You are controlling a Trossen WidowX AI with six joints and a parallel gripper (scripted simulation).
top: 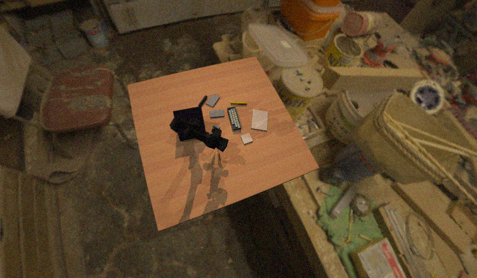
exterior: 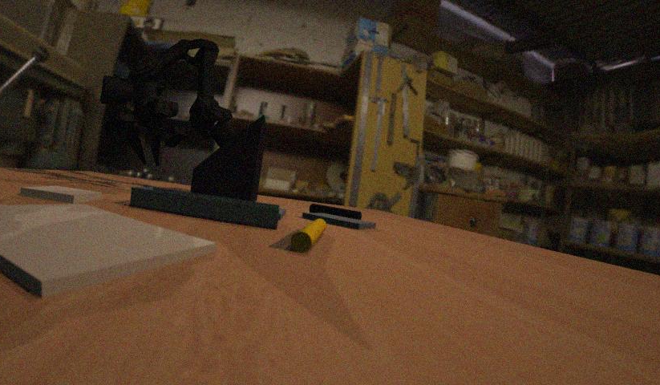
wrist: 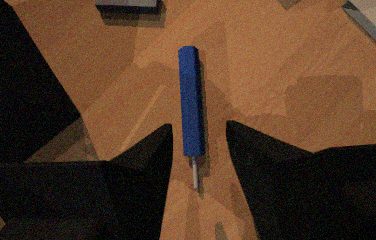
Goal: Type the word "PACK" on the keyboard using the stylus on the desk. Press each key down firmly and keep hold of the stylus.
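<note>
Now: the blue stylus 10 mm behind my gripper tip and 50 mm below it. From my gripper tip the other things lie so: key 220 mm ahead, 60 mm to the left, 50 mm below; grey slab 110 mm ahead, 390 mm to the left, 60 mm below; small white tile 240 mm ahead, 60 mm to the right, 60 mm below.
</note>
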